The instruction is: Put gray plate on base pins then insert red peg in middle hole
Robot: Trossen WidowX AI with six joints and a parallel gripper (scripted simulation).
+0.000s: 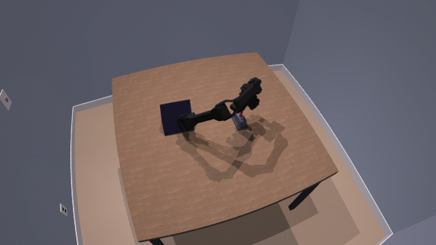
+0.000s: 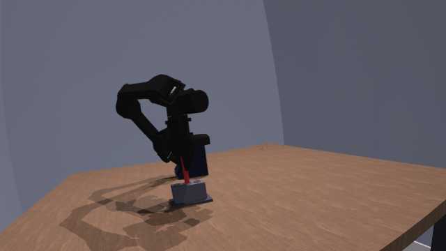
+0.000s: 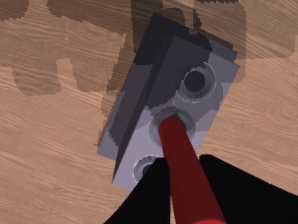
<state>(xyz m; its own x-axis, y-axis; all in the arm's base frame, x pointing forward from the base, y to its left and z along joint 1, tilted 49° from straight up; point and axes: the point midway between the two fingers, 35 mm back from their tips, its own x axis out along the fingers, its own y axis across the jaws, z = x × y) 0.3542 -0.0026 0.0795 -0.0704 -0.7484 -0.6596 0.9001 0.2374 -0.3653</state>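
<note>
The red peg lies right at my gripper tip. Round my gripper tip: gray plate (50 mm below); base (90 mm below).
</note>
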